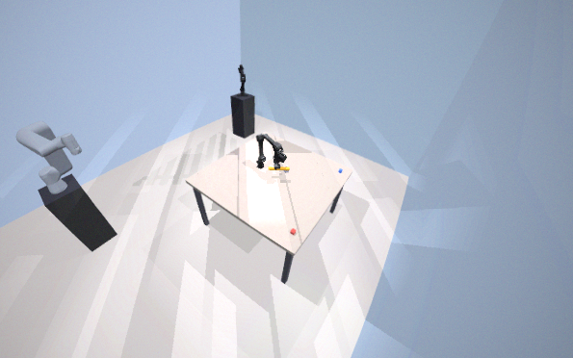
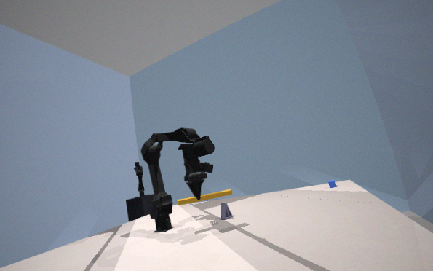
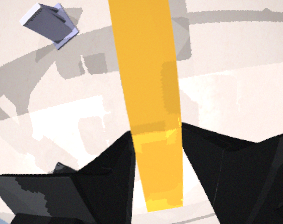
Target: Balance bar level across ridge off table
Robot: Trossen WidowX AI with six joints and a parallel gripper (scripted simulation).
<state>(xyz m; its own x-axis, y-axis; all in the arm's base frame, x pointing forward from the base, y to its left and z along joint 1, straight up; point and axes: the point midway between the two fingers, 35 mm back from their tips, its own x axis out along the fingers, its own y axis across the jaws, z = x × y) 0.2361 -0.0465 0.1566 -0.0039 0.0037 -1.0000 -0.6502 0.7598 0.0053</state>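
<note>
Now: the yellow bar 20 mm to the left of my gripper tip and 20 mm ahead of it. Also, from my gripper tip: small red cube (500 mm ahead, 450 mm to the right, 110 mm below); small blue cube (550 mm to the left, 500 mm ahead, 110 mm below).
</note>
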